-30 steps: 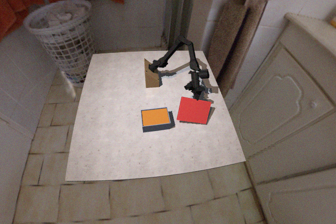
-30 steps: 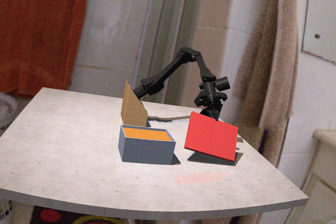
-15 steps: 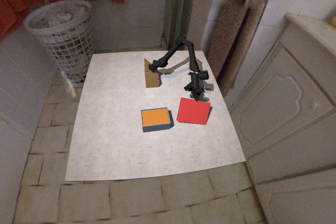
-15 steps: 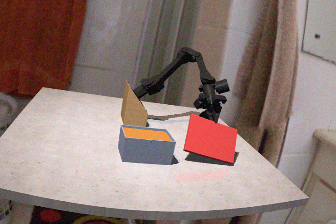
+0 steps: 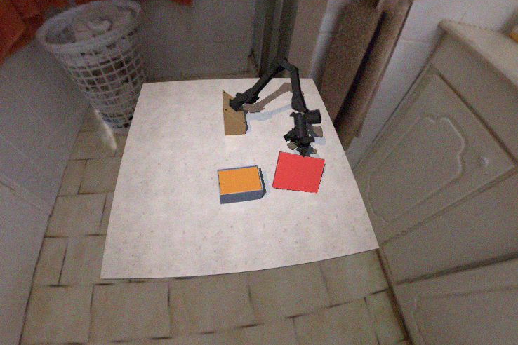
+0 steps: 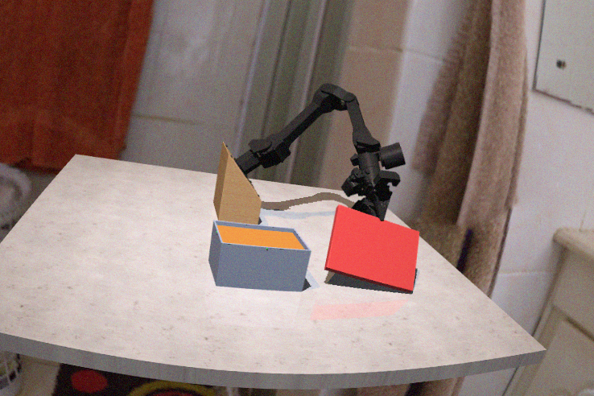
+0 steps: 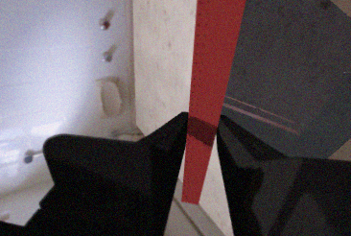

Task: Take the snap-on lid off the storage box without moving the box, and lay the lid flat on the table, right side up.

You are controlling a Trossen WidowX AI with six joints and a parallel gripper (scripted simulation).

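Right now the red lid is 60 mm ahead of my gripper tip, 10 mm to the right of it and 50 mm below it. From my gripper tip the other things lie so: blue-grey storage box (110 mm ahead, 310 mm to the right, 90 mm below).
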